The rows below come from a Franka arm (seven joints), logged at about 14 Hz.
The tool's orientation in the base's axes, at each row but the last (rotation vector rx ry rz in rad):
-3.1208, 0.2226, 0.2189
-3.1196, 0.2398, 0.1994
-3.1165, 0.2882, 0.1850
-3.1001, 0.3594, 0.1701
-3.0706, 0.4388, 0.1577
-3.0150, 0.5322, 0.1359
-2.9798, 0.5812, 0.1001
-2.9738, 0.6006, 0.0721
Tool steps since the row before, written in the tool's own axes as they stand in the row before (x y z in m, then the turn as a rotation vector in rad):
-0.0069, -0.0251, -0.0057, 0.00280, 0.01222, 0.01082
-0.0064, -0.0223, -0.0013, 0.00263, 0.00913, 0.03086
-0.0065, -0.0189, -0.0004, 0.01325, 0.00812, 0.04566
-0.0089, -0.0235, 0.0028, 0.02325, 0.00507, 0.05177
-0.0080, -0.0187, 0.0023, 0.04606, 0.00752, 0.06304
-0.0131, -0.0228, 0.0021, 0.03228, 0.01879, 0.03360
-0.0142, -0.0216, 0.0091, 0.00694, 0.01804, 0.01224
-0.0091, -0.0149, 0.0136, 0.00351, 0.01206, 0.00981
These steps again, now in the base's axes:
-0.0024, 0.0257, 0.0065, -0.00048, -0.01233, -0.01105
-0.0027, 0.0230, 0.0020, -0.00271, -0.00892, -0.03091
-0.0028, 0.0198, 0.0011, 0.00612, -0.00962, -0.04687
-0.0035, 0.0250, -0.0017, 0.01584, -0.00874, -0.05403
-0.0026, 0.0203, -0.0010, 0.03586, -0.01686, -0.06769
-0.0046, 0.0260, 0.0006, 0.02126, -0.02545, -0.03774
-0.0054, 0.0262, -0.0059, -0.00094, -0.01780, -0.01434
-0.0029, 0.0187, -0.0115, -0.00171, -0.01128, -0.01113

